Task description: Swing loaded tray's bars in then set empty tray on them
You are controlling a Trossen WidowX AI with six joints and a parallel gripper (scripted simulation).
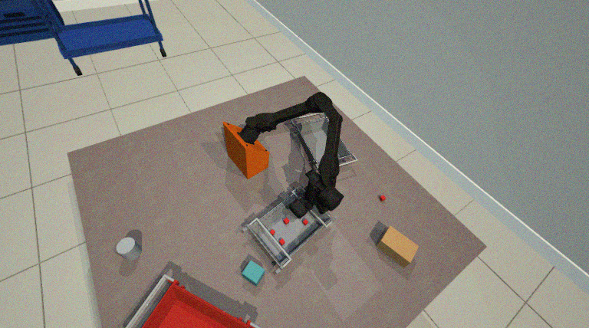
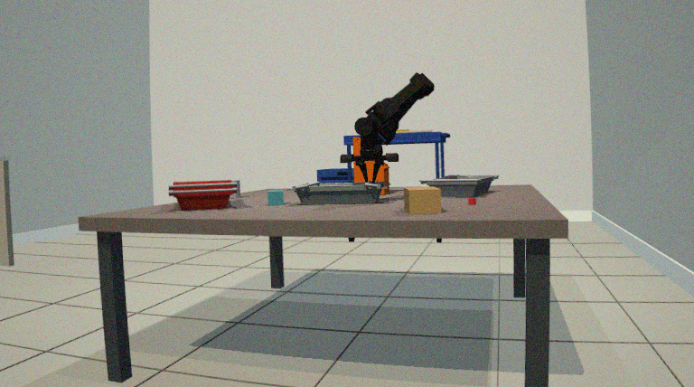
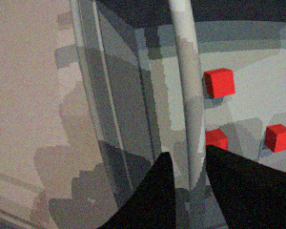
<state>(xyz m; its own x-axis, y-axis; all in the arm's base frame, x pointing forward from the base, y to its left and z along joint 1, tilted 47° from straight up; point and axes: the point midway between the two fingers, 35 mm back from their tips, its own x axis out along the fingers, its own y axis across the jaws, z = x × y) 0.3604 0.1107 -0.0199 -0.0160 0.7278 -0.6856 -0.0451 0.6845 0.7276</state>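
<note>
My gripper tip is now 24 cm past the tray, 30 cm to the right of it and 1 cm above it. The rest, counted from my gripper tip: teal cube (6 cm ahead, 31 cm to the right, 3 cm below); tan box (32 cm ahead, 18 cm to the left, 3 cm below); grey cylinder (27 cm behind, 60 cm to the right, 2 cm below).
</note>
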